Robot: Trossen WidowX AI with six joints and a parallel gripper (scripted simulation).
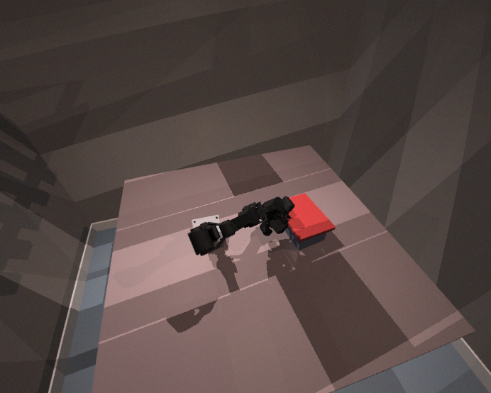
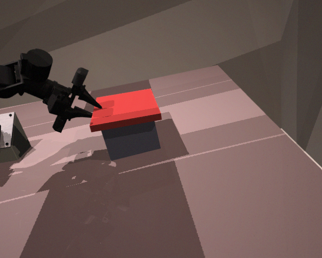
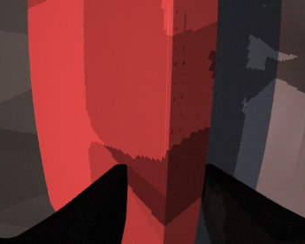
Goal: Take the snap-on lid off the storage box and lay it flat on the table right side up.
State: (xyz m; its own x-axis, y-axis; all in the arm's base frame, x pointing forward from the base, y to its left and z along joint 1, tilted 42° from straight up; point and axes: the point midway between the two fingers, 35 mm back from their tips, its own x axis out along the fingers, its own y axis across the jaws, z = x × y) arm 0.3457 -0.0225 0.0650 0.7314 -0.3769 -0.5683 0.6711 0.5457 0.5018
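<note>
The red lid lies 8 cm ahead of my gripper tip and 1 cm to the left of it. From my gripper tip the other things lie so: storage box: 8 cm ahead, 1 cm to the left, 6 cm below.
</note>
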